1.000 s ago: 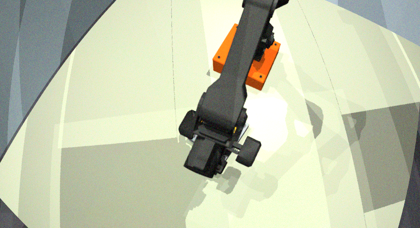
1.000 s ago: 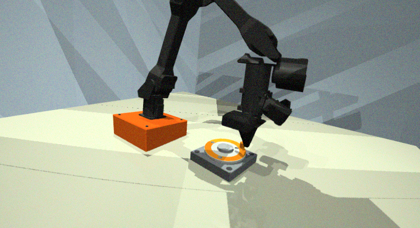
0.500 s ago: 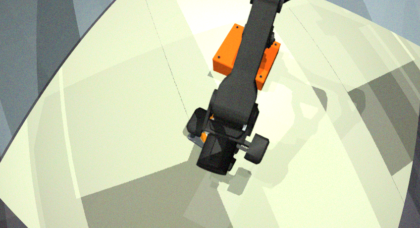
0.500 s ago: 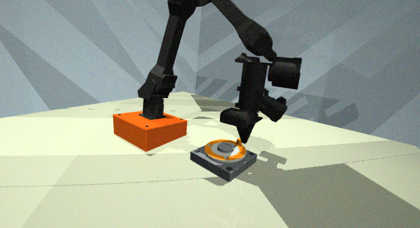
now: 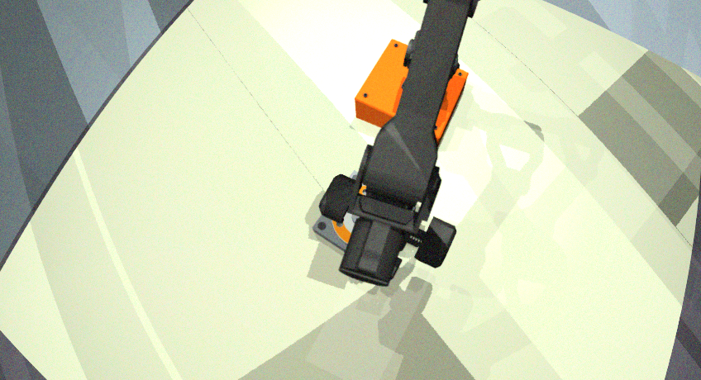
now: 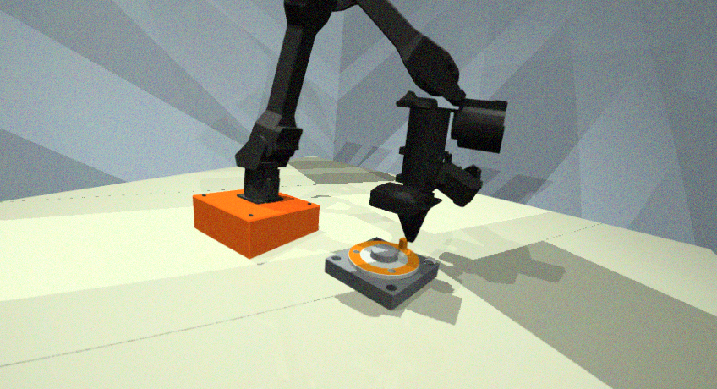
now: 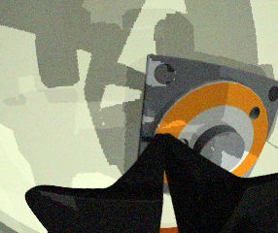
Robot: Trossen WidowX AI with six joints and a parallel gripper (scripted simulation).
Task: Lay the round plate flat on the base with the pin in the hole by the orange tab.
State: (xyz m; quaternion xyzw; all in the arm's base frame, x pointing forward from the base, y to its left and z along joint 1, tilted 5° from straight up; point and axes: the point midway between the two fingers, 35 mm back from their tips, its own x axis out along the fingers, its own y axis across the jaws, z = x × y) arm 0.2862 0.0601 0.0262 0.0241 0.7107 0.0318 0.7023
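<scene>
My gripper tip is 2 cm past the square grey base, 5 cm to the left of it and 2 cm above it.
</scene>
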